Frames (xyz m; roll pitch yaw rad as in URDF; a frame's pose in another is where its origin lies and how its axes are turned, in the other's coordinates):
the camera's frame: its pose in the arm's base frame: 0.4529 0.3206 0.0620 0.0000 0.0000 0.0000
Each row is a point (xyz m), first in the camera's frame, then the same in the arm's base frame.
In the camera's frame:
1: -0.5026 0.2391 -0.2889
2: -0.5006 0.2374 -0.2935
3: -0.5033 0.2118 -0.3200
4: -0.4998 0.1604 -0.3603
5: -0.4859 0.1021 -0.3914
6: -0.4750 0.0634 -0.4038
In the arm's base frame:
1: -0.0497 0.5597 -0.2269
2: -0.0477 0.5580 -0.2315
3: -0.0504 0.5324 -0.2580
4: -0.0469 0.4810 -0.2983
5: -0.0330 0.4227 -0.3294
6: -0.0221 0.3840 -0.3418

